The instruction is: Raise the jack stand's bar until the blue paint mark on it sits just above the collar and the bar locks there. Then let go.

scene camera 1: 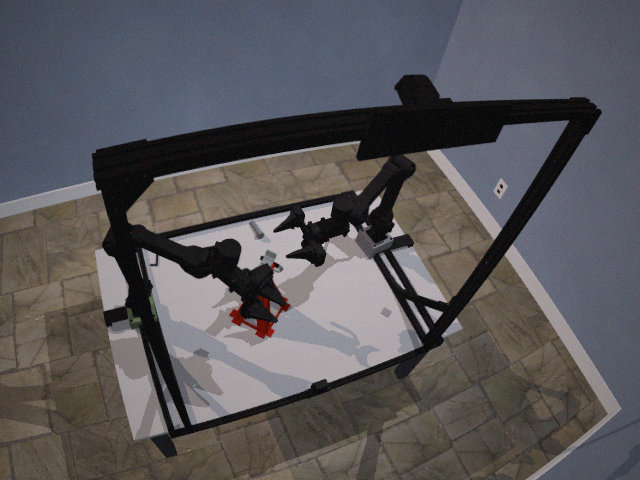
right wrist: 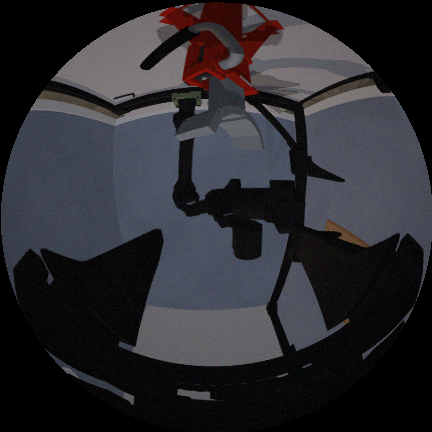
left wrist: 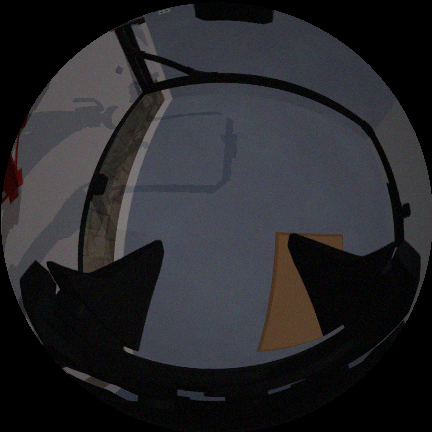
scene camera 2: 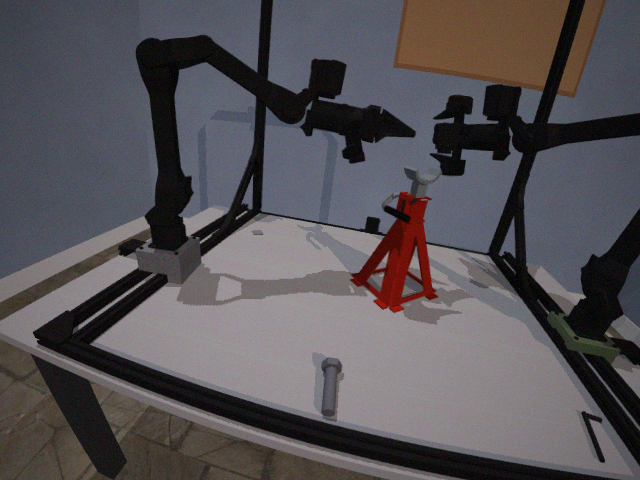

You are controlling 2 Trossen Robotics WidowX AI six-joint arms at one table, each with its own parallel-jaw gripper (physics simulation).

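Places are measured from the left arm's base along level axes (x ahead, y left, z up), in centimetres.
Pixels of known places: left gripper, fingertip midpoint: [scene camera 1: 281, 313] [right wrist: 343, 207] [left wrist: 227, 244] [scene camera 2: 432, 136]; right gripper, fingertip midpoint: [scene camera 1: 279, 243] [right wrist: 229, 233] [scene camera 2: 411, 134]; left arm's base at its link origin: [right wrist: 186, 101] [scene camera 2: 584, 329]; right arm's base at its link origin: [scene camera 1: 376, 234] [scene camera 2: 169, 243].
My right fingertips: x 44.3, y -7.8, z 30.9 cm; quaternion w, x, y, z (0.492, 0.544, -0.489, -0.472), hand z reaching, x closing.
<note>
For each thing: its middle in the pictures, then the offset to it from my right fingertips. "*": a spot on its surface instead.
- grey saddle at a spot on its surface: [scene camera 2: 423, 176] * dx -4.4, dy -2.1, dz -8.1 cm
- black-gripped handle at a spot on its surface: [right wrist: 167, 48] [scene camera 2: 395, 209] * dx +0.3, dy +4.6, dz -14.7 cm
- grey bolt at the middle of its body: [scene camera 2: 330, 386] [scene camera 1: 256, 229] dx +5.0, dy +33.4, dz -34.0 cm
- black hex key at the middle of its body: [scene camera 2: 599, 437] dx -36.1, dy +30.8, dz -34.9 cm
- small grey square piece at the middle of its body: [scene camera 2: 257, 232] [scene camera 1: 386, 312] dx +39.0, dy -13.6, dz -35.1 cm
The red jack stand [scene camera 1: 264, 328] [scene camera 2: 397, 268] [right wrist: 220, 12] stands upright on the table. Its grey bar [scene camera 2: 418, 191] [right wrist: 226, 97] sticks up a short way from the collar, with the grey saddle [scene camera 1: 269, 256] [scene camera 2: 423, 176] on top. The black-gripped handle [scene camera 2: 396, 212] [right wrist: 167, 48] sticks out at the collar. I cannot make out a blue mark. My right gripper [scene camera 1: 281, 243] [scene camera 2: 410, 133] is open and empty, above the saddle and off to its left in scene camera 2. My left gripper [scene camera 1: 281, 313] [scene camera 2: 433, 136] [left wrist: 227, 244] is open and empty, higher than the saddle.
A grey bolt [scene camera 1: 256, 229] [scene camera 2: 329, 387] lies on the table near the edge nearest scene camera 2. A black hex key [scene camera 2: 593, 436] lies at the lower right there. A small grey square piece [scene camera 1: 386, 312] [scene camera 2: 257, 232] lies near the right arm's side. Black frame rails edge the table.
</note>
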